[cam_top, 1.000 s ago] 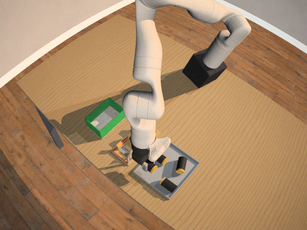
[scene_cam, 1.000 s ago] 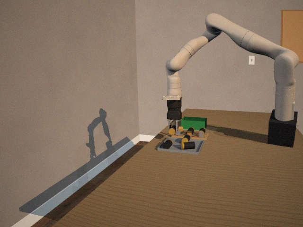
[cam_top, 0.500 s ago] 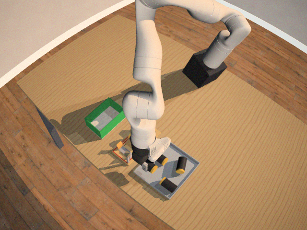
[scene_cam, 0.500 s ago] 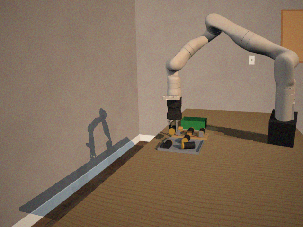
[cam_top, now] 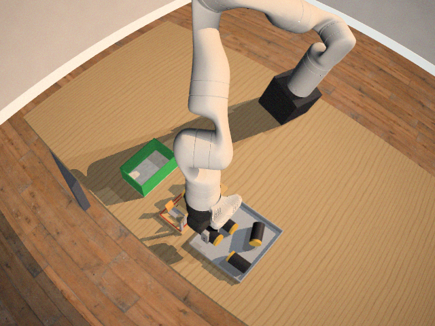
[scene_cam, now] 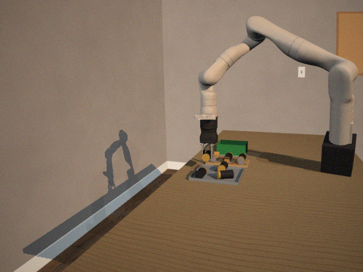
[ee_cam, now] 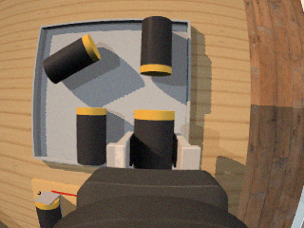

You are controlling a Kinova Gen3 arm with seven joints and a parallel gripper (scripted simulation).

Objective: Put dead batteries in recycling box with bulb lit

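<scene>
My hand is 70 mm past the grey tray, 40 mm to the right of it and 70 mm above it. Also, from my hand: green recycling box: 20 mm behind, 290 mm to the right, 60 mm below.
</scene>
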